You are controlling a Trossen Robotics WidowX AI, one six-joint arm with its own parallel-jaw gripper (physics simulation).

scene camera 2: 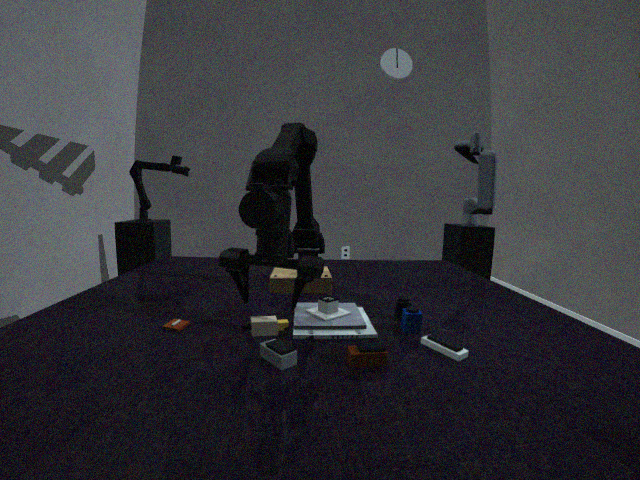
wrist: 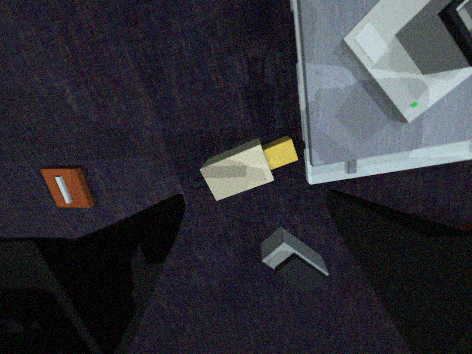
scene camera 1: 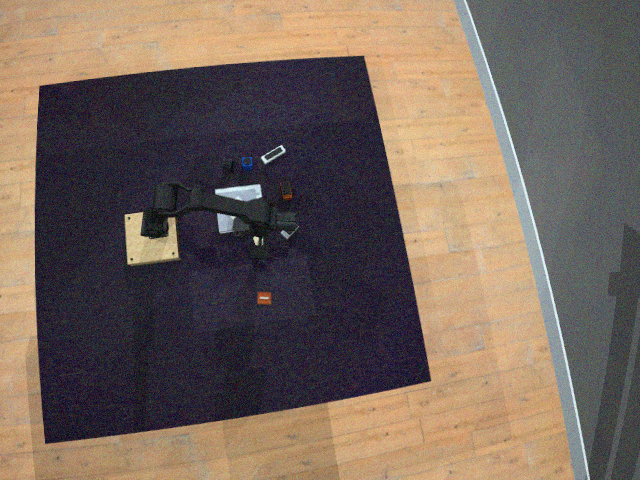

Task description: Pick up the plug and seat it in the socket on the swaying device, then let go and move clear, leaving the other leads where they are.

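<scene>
The plug (scene camera 1: 256, 241) (scene camera 2: 264, 326) (wrist: 239, 172) has a beige body and a yellow tip. It lies on the dark mat, the tip toward the device and apart from it. The device (scene camera 1: 225, 223) (scene camera 2: 302, 322) (wrist: 340, 135) is a grey slab on a white base. On it sits a tilted white plate with the socket block (scene camera 2: 327, 305), cut off at the upper right in the wrist view. My gripper (scene camera 2: 270, 303) (wrist: 254, 198) is open and empty, above the plug with its fingers spread wide. The arm covers part of the device in scene camera 1.
A grey block (scene camera 2: 278, 353) (wrist: 272, 250) lies near the plug. An orange tile with a white bar (scene camera 1: 260, 301) (scene camera 2: 176, 324) (wrist: 77, 187) lies apart. An orange-brown block (scene camera 1: 286, 189) (scene camera 2: 367, 356), a blue block (scene camera 1: 247, 162) (scene camera 2: 411, 321) and a white-framed bar (scene camera 2: 444, 347) lie around the device.
</scene>
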